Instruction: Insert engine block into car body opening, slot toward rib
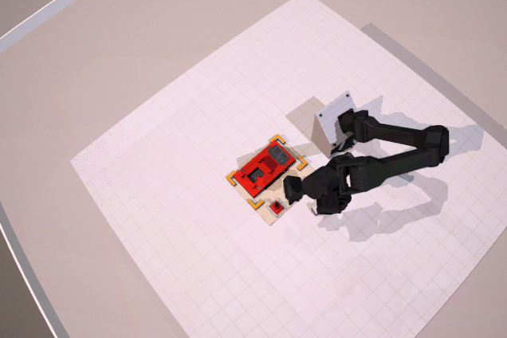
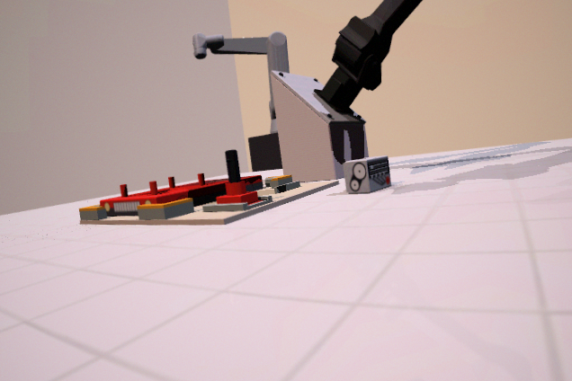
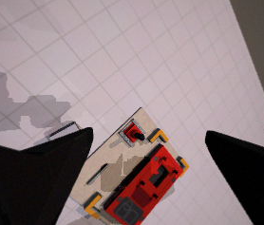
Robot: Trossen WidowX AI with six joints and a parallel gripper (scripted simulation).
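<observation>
Now: gripper tip 20 cm above the engine block and 8 cm past it.
</observation>
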